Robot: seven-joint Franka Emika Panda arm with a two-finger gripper.
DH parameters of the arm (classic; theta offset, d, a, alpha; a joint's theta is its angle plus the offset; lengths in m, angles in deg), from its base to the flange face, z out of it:
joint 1: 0 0.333 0 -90
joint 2: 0 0 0 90
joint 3: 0 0.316 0.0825 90
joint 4: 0 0 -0.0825 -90
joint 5: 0 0.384 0 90
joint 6: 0 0 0.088 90
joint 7: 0 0.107 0 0
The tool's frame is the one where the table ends.
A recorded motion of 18 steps. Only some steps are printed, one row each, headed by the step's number.
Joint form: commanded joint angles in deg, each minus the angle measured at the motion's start. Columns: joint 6, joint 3, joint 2, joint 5, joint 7, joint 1, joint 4.
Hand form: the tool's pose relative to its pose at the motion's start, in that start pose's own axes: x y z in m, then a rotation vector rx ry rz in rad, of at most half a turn. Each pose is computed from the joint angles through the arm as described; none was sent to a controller.
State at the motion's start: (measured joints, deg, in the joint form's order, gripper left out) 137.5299 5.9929 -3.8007 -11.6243 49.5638 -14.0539 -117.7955
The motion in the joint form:
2: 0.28 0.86 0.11 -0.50 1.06 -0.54 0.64
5: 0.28 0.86 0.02 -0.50 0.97 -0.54 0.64
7: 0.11 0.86 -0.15 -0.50 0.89 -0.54 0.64
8: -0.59 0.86 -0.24 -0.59 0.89 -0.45 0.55
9: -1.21 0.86 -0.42 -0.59 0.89 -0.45 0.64
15: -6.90 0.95 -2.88 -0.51 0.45 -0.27 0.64
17: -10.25 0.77 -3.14 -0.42 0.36 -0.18 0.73
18: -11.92 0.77 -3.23 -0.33 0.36 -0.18 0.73
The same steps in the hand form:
2: 0.0013 -0.0049 -0.0042 0.0077 0.0140 0.0080
5: 0.0014 -0.0049 -0.0051 0.0086 0.0153 0.0066
7: 0.0015 -0.0046 -0.0066 0.0080 0.0158 0.0055
8: -0.0002 -0.0040 -0.0060 -0.0016 0.0087 0.0029
9: -0.0002 -0.0033 -0.0075 -0.0071 0.0055 0.0035
15: -0.0053 0.0036 -0.0245 -0.0565 -0.0246 -0.0023
17: -0.0082 0.0092 -0.0230 -0.0972 -0.0583 0.0000
18: -0.0103 0.0118 -0.0218 -0.1178 -0.0767 0.0015

